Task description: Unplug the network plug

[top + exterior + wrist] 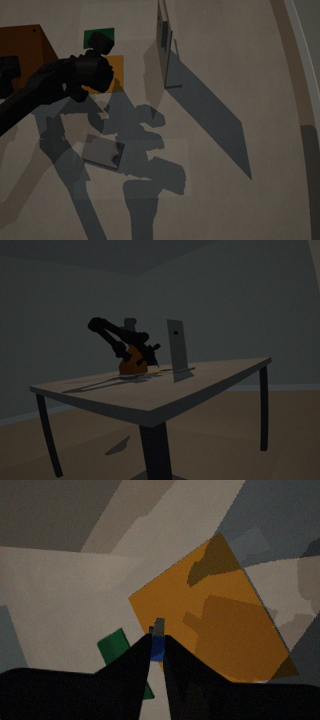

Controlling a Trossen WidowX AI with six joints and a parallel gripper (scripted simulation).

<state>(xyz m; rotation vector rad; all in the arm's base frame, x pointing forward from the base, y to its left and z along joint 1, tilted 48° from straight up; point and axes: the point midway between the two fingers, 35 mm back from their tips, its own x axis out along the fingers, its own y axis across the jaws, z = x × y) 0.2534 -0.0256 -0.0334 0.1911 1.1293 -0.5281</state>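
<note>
Right now my gripper tip is 1 cm past the orange square and 5 cm above it. From my gripper tip the other things lie so: network plug: right at my gripper tip; then green patch: 3 cm behind, 12 cm to the left, 5 cm below; then upright panel: 17 cm ahead, 3 cm to the left, 9 cm above.
</note>
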